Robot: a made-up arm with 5 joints. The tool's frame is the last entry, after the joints.
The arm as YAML. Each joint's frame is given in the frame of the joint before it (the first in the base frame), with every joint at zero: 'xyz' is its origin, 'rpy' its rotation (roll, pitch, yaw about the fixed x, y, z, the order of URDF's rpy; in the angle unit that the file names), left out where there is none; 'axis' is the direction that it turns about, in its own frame. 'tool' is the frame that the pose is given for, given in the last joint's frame.
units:
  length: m
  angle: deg
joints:
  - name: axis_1
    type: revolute
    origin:
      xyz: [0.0, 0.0, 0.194]
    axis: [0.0, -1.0, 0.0]
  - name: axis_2
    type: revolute
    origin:
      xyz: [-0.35, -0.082, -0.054]
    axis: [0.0, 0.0, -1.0]
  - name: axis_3
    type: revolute
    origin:
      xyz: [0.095, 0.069, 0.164]
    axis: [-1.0, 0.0, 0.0]
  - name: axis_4
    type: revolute
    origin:
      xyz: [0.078, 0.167, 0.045]
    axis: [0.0, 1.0, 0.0]
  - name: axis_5
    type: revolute
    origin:
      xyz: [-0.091, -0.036, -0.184]
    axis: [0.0, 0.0, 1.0]
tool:
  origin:
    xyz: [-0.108, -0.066, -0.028]
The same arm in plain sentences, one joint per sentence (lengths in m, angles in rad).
The arm has five revolute joints in a row. What follows holds with every joint at zero, and every direction is one of the base frame's.
Joint 1 sits 0.194 m along +z from the base frame's origin and turns about -y.
Joint 2 sits 0.35 m along -x and 0.082 m along -y and 0.054 m along -z from joint 1 and turns about -z.
Joint 3 sits 0.095 m along +x and 0.069 m along +y and 0.164 m along +z from joint 2 and turns about -x.
Joint 4 sits 0.078 m along +x and 0.167 m along +y and 0.045 m along +z from joint 3 and turns about +y.
Joint 5 sits 0.091 m along -x and 0.036 m along -y and 0.184 m along -z from joint 4 and turns about +z.
The tool frame, which is the frame that the pose is given for, sits 0.108 m along -x and 0.066 m along -y and 0.028 m along -z from joint 5; its axes are parallel to the base frame's.

